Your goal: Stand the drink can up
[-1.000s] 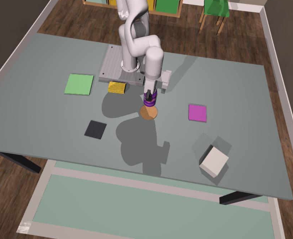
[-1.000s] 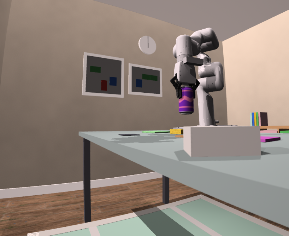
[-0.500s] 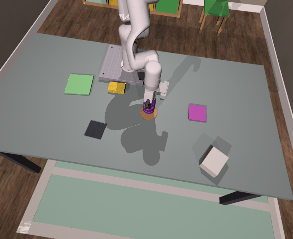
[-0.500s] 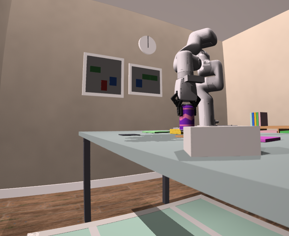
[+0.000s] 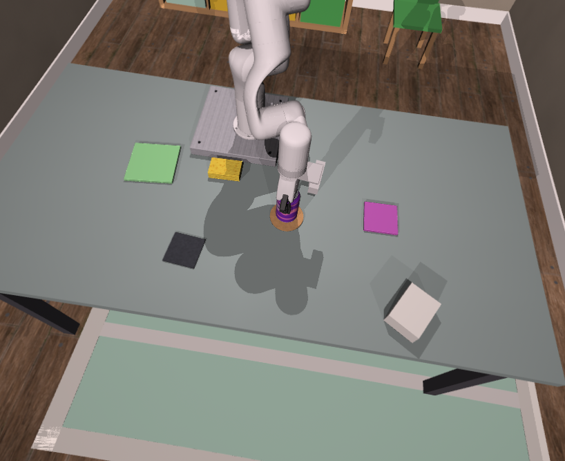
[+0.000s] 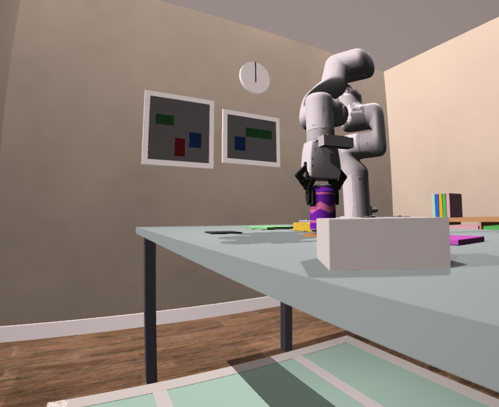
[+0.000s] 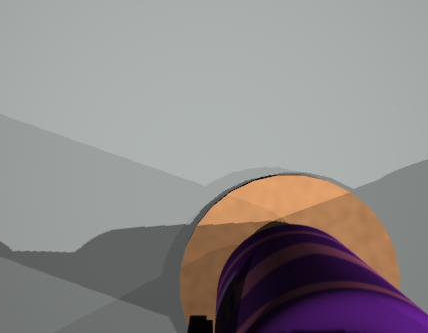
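My gripper is now 20 mm above the purple drink can. Also, from my hand: round cork coaster 90 mm below; then black square coaster 160 mm ahead, 280 mm to the right, 90 mm below; then magenta square coaster 30 mm behind, 300 mm to the left, 90 mm below.
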